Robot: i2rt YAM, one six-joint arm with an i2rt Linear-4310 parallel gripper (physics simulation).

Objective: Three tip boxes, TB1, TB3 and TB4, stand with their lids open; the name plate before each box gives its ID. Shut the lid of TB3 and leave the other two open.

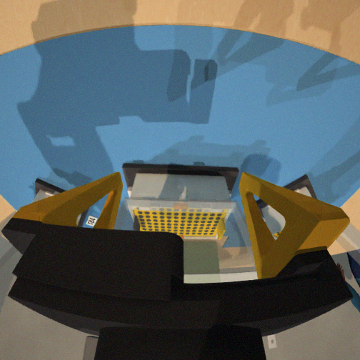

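Observation:
The middle tip box (182, 222) shows its yellow perforated rack, with a clear, whitish lid (180, 204) that appears raised at its far side. Its name plate does not show. The left box (48, 185) is mostly hidden behind the left finger; a plate (92, 220) reading TB4 shows through that finger's opening. The right box (304, 181) is mostly hidden behind the right finger, and its plate cannot be read. The lids of both side boxes cannot be made out. My gripper (180, 178) is open and empty, its fingertips on either side of the middle box's far part.
A green block (201, 257) lies on the near side of the middle box, partly hidden by the gripper body. The boxes stand on a blue mat (150, 40) with a curved far edge, on a tan table top (250, 11). Shadows of the arm fall across the mat.

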